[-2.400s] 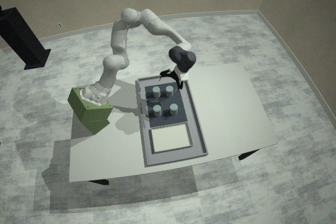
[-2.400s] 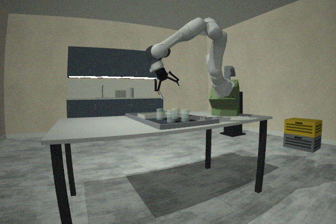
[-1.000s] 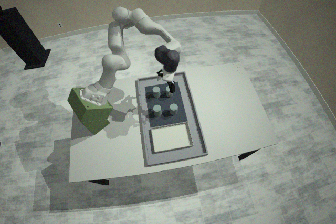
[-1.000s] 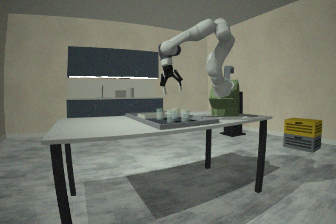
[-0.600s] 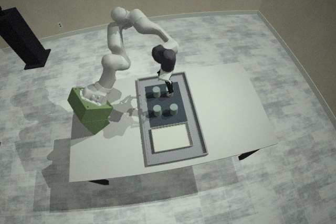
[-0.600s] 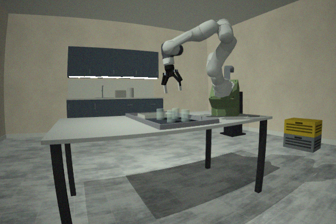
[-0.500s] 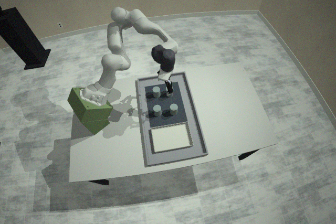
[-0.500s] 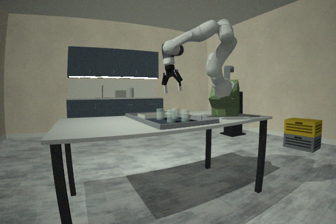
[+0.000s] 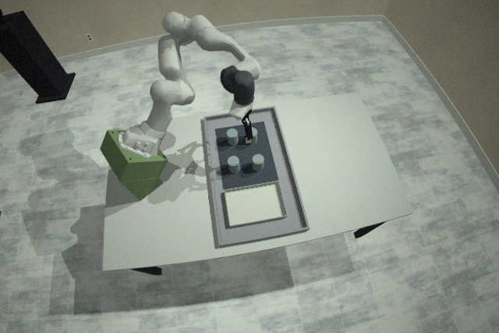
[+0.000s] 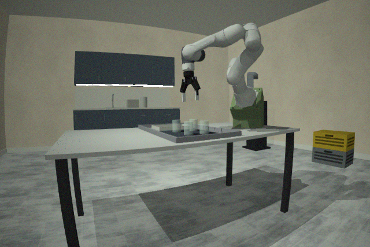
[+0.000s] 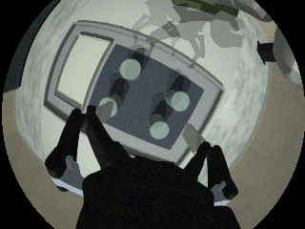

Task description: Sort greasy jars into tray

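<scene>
Now: the grey steel surround 30 mm ahead of my hand, 110 mm to the right of it and 240 mm below it. Round my hand: white tray 30 mm ahead, 320 mm to the right, 230 mm below; dark drying mat 240 mm below.
</scene>
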